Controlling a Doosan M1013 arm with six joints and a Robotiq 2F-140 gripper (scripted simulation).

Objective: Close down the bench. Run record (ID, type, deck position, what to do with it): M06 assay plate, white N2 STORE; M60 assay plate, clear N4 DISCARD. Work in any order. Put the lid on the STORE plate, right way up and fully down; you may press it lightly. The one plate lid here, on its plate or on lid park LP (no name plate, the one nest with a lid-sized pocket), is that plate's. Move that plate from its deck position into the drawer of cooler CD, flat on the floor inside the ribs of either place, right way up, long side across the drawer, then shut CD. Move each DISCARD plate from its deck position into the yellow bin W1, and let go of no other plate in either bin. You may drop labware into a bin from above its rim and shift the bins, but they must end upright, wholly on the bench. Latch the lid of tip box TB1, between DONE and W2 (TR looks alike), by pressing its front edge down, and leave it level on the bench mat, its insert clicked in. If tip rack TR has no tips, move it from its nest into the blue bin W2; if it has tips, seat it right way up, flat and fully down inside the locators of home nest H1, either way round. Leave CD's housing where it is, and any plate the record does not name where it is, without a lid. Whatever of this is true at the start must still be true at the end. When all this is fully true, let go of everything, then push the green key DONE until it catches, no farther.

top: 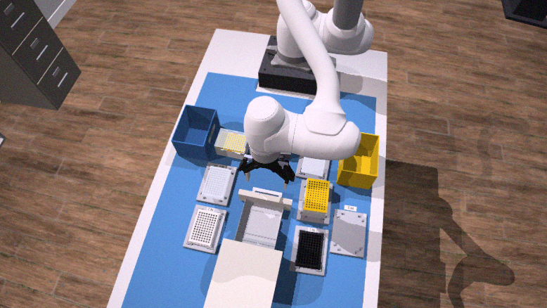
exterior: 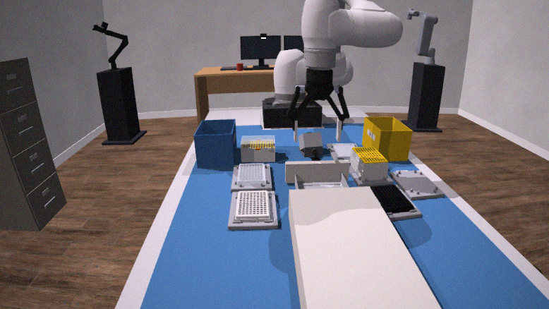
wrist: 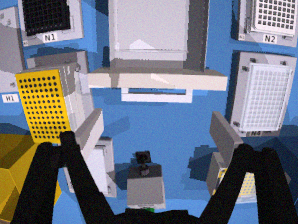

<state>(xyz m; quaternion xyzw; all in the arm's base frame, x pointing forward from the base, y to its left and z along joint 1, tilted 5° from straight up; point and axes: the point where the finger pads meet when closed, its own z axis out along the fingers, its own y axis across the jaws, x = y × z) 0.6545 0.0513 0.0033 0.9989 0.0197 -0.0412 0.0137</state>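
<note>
My gripper is now 19 cm past the clear plate lid, 14 cm to the right of it and 13 cm above it. Round my hand: nest N3: 2 cm behind, 18 cm to the left, 14 cm below; then tip rack TR: 3 cm behind, 17 cm to the left, 9 cm below; then cooler CD's drawer: 15 cm ahead, 1 cm to the left, 12 cm below.
</note>
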